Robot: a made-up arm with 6 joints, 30 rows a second.
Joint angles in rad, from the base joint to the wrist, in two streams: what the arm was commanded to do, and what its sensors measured. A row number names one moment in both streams.
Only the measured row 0 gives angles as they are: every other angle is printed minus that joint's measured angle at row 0.
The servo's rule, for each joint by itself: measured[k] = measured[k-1] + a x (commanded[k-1-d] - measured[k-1]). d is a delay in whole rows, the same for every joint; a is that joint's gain. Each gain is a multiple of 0.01, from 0.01 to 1. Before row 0 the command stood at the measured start. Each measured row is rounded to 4 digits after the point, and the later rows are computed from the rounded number. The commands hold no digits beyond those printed.
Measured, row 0: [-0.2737 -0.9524 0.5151 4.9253 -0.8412 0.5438]
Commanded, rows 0 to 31: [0.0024 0.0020 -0.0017 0.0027 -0.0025 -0.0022]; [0.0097 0.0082 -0.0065 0.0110 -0.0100 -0.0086]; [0.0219 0.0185 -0.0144 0.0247 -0.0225 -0.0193]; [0.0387 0.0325 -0.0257 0.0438 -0.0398 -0.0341]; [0.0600 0.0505 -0.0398 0.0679 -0.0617 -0.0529]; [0.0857 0.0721 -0.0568 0.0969 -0.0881 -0.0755]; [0.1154 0.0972 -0.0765 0.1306 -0.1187 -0.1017]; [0.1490 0.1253 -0.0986 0.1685 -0.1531 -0.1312]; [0.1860 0.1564 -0.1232 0.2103 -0.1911 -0.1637]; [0.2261 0.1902 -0.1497 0.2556 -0.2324 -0.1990]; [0.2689 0.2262 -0.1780 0.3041 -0.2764 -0.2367]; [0.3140 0.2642 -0.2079 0.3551 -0.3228 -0.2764]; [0.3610 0.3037 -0.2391 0.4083 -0.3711 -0.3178]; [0.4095 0.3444 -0.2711 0.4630 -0.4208 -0.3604]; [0.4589 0.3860 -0.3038 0.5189 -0.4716 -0.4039]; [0.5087 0.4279 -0.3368 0.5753 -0.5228 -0.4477]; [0.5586 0.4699 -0.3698 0.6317 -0.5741 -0.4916]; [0.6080 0.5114 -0.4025 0.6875 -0.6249 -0.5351]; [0.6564 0.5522 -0.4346 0.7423 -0.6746 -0.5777]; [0.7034 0.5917 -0.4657 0.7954 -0.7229 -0.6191]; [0.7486 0.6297 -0.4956 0.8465 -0.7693 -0.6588]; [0.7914 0.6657 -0.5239 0.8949 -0.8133 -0.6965]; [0.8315 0.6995 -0.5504 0.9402 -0.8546 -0.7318]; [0.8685 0.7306 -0.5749 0.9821 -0.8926 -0.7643]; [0.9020 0.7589 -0.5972 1.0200 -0.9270 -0.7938]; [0.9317 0.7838 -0.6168 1.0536 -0.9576 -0.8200]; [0.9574 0.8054 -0.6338 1.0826 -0.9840 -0.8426]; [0.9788 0.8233 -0.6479 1.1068 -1.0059 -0.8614]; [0.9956 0.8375 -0.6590 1.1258 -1.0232 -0.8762]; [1.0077 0.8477 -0.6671 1.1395 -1.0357 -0.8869]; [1.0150 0.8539 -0.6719 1.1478 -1.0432 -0.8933]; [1.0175 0.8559 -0.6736 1.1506 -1.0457 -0.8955]
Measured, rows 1 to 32: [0.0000 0.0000 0.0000 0.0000 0.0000 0.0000]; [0.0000 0.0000 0.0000 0.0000 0.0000 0.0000]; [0.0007 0.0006 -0.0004 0.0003 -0.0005 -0.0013]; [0.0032 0.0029 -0.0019 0.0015 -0.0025 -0.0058]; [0.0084 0.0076 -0.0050 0.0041 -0.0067 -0.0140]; [0.0169 0.0151 -0.0102 0.0085 -0.0137 -0.0263]; [0.0290 0.0257 -0.0176 0.0150 -0.0238 -0.0425]; [0.0449 0.0396 -0.0274 0.0240 -0.0373 -0.0626]; [0.0646 0.0569 -0.0397 0.0357 -0.0544 -0.0865]; [0.0882 0.0774 -0.0544 0.0503 -0.0751 -0.1138]; [0.1156 0.1011 -0.0716 0.0679 -0.0995 -0.1442]; [0.1465 0.1278 -0.0911 0.0885 -0.1274 -0.1776]; [0.1808 0.1573 -0.1128 0.1122 -0.1587 -0.2137]; [0.2181 0.1894 -0.1366 0.1389 -0.1932 -0.2519]; [0.2581 0.2237 -0.1622 0.1685 -0.2306 -0.2921]; [0.3005 0.2599 -0.1894 0.2009 -0.2705 -0.3338]; [0.3449 0.2977 -0.2180 0.2359 -0.3127 -0.3766]; [0.3908 0.3368 -0.2477 0.2732 -0.3568 -0.4200]; [0.4378 0.3767 -0.2782 0.3126 -0.4024 -0.4637]; [0.4855 0.4171 -0.3093 0.3538 -0.4491 -0.5073]; [0.5334 0.4576 -0.3406 0.3965 -0.4965 -0.5502]; [0.5810 0.4978 -0.3719 0.4404 -0.5440 -0.5922]; [0.6279 0.5374 -0.4028 0.4851 -0.5913 -0.6328]; [0.6737 0.5759 -0.4331 0.5302 -0.6379 -0.6717]; [0.7179 0.6130 -0.4624 0.5753 -0.6834 -0.7084]; [0.7601 0.6483 -0.4905 0.6200 -0.7273 -0.7425]; [0.7998 0.6815 -0.5172 0.6640 -0.7692 -0.7738]; [0.8367 0.7122 -0.5421 0.7069 -0.8088 -0.8020]; [0.8705 0.7402 -0.5650 0.7482 -0.8456 -0.8268]; [0.9008 0.7651 -0.5857 0.7876 -0.8793 -0.8479]; [0.9273 0.7868 -0.6040 0.8248 -0.9095 -0.8652]; [0.9498 0.8051 -0.6198 0.8594 -0.9360 -0.8784]
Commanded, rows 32 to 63: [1.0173 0.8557 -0.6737 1.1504 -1.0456 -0.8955]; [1.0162 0.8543 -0.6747 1.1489 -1.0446 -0.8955]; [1.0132 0.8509 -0.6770 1.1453 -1.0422 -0.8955]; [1.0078 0.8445 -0.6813 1.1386 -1.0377 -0.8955]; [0.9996 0.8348 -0.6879 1.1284 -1.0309 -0.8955]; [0.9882 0.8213 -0.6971 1.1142 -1.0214 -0.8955]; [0.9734 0.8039 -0.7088 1.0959 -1.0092 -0.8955]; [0.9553 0.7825 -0.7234 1.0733 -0.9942 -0.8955]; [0.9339 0.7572 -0.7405 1.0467 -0.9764 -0.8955]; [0.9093 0.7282 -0.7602 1.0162 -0.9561 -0.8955]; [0.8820 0.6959 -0.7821 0.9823 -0.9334 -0.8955]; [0.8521 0.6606 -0.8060 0.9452 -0.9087 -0.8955]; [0.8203 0.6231 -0.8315 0.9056 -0.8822 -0.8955]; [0.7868 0.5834 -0.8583 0.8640 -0.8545 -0.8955]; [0.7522 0.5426 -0.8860 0.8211 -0.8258 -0.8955]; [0.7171 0.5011 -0.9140 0.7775 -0.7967 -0.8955]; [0.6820 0.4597 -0.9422 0.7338 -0.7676 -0.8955]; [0.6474 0.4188 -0.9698 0.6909 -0.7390 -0.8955]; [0.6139 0.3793 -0.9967 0.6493 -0.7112 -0.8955]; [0.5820 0.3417 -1.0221 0.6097 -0.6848 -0.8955]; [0.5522 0.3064 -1.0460 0.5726 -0.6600 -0.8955]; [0.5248 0.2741 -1.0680 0.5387 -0.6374 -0.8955]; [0.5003 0.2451 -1.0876 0.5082 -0.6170 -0.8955]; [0.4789 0.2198 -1.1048 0.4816 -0.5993 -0.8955]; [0.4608 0.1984 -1.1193 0.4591 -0.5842 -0.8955]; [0.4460 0.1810 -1.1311 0.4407 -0.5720 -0.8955]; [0.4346 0.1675 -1.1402 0.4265 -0.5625 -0.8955]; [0.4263 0.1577 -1.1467 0.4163 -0.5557 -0.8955]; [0.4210 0.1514 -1.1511 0.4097 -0.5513 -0.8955]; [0.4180 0.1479 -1.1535 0.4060 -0.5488 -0.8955]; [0.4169 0.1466 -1.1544 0.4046 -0.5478 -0.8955]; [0.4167 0.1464 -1.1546 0.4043 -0.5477 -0.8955]
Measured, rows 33 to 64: [0.9681 0.8197 -0.6328 0.8911 -0.9585 -0.8875]; [0.9819 0.8306 -0.6430 0.9196 -0.9768 -0.8924]; [0.9918 0.8381 -0.6507 0.9450 -0.9912 -0.8943]; [0.9986 0.8430 -0.6567 0.9674 -1.0024 -0.8950]; [1.0027 0.8454 -0.6618 0.9870 -1.0108 -0.8953]; [1.0041 0.8451 -0.6667 1.0037 -1.0164 -0.8954]; [1.0028 0.8420 -0.6720 1.0174 -1.0194 -0.8955]; [0.9987 0.8358 -0.6783 1.0280 -1.0198 -0.8955]; [0.9916 0.8262 -0.6859 1.0355 -1.0176 -0.8955]; [0.9814 0.8131 -0.6953 1.0397 -1.0127 -0.8955]; [0.9681 0.7963 -0.7066 1.0405 -1.0051 -0.8955]; [0.9516 0.7759 -0.7200 1.0378 -0.9948 -0.8955]; [0.9321 0.7519 -0.7355 1.0317 -0.9819 -0.8955]; [0.9097 0.7245 -0.7531 1.0222 -0.9665 -0.8955]; [0.8847 0.6941 -0.7727 1.0094 -0.9488 -0.8955]; [0.8573 0.6609 -0.7941 0.9934 -0.9290 -0.8955]; [0.8279 0.6254 -0.8171 0.9744 -0.9073 -0.8955]; [0.7969 0.5881 -0.8413 0.9527 -0.8841 -0.8955]; [0.7647 0.5496 -0.8665 0.9286 -0.8596 -0.8955]; [0.7319 0.5104 -0.8923 0.9025 -0.8343 -0.8955]; [0.6989 0.4711 -0.9184 0.8746 -0.8084 -0.8955]; [0.6662 0.4323 -0.9443 0.8455 -0.7824 -0.8955]; [0.6343 0.3945 -0.9697 0.8155 -0.7567 -0.8955]; [0.6036 0.3584 -0.9943 0.7851 -0.7316 -0.8955]; [0.5747 0.3244 -1.0176 0.7546 -0.7075 -0.8955]; [0.5479 0.2930 -1.0394 0.7246 -0.6848 -0.8955]; [0.5235 0.2646 -1.0594 0.6954 -0.6637 -0.8955]; [0.5018 0.2395 -1.0773 0.6674 -0.6444 -0.8955]; [0.4830 0.2179 -1.0930 0.6409 -0.6272 -0.8955]; [0.4671 0.1998 -1.1064 0.6162 -0.6122 -0.8955]; [0.4542 0.1853 -1.1176 0.5935 -0.5994 -0.8955]; [0.4441 0.1741 -1.1266 0.5729 -0.5888 -0.8955]
